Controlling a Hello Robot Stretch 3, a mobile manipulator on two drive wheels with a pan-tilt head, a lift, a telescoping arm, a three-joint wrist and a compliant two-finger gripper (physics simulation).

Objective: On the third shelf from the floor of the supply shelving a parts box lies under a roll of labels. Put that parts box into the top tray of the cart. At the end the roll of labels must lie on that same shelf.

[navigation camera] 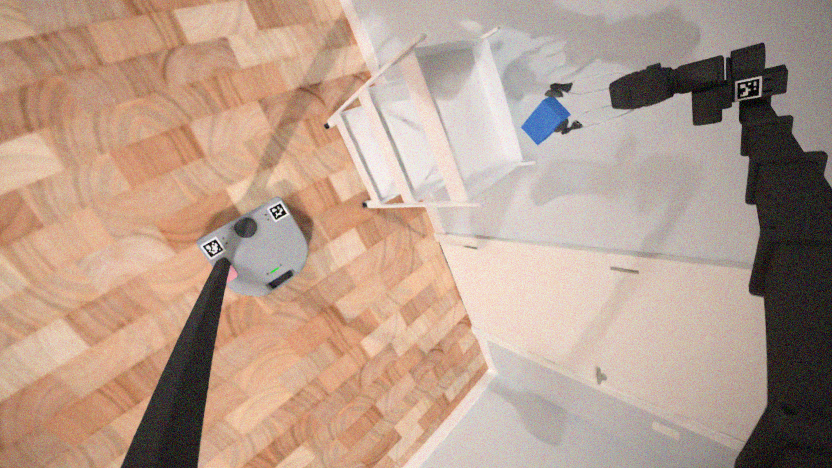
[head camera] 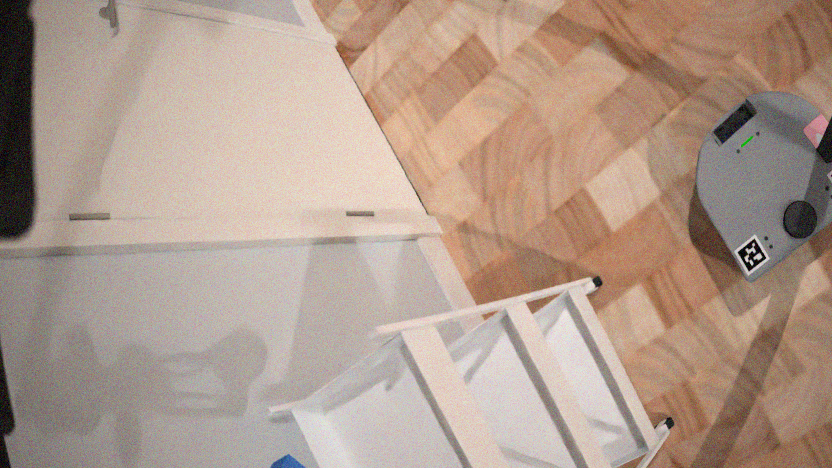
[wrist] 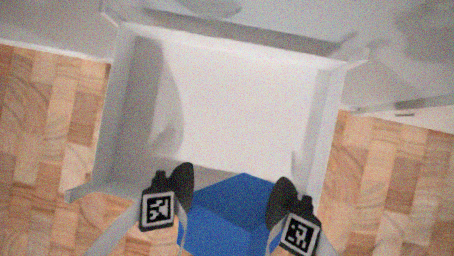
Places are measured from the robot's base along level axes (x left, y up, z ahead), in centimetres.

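Pixels of known places: gripper, between the fingertips: [navigation camera: 550, 112]; robot's base, origin of its link: [navigation camera: 245, 226] [head camera: 797, 218].
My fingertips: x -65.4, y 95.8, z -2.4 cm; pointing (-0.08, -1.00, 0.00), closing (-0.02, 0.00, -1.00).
Note:
Ahead of a thing's pixels: the offset from my fingertips to its top centre. "*": to the spot under its first point.
The blue parts box @[dx +2.5, dy +4.9, dz -1.2 cm] [head camera: 289, 462] [navigation camera: 545, 120] [wrist: 215, 230] is held between the fingertips of my gripper [navigation camera: 564, 108] [wrist: 233, 187], which is shut on it. The white cart [head camera: 456, 395] [navigation camera: 433, 128] stands beside the grey wall. Its top tray @[* dx -20.0, dy -24.1, dz +4.2 cm] [navigation camera: 503, 104] [wrist: 250, 110] shows a bare floor inside. In the wrist view the box overlaps the near side of the tray; in the navigation view it appears just outside the tray's end wall. The box's underside is hidden. The supply shelving and the roll of labels do not show in these views.
My grey base [head camera: 756, 174] [navigation camera: 267, 250] stands on the wood floor, apart from the cart. My dark arm [navigation camera: 797, 325] runs down the right of the navigation view. A cream panel [head camera: 232, 128] [navigation camera: 610, 314] with small dark strips adjoins the grey wall near the cart.

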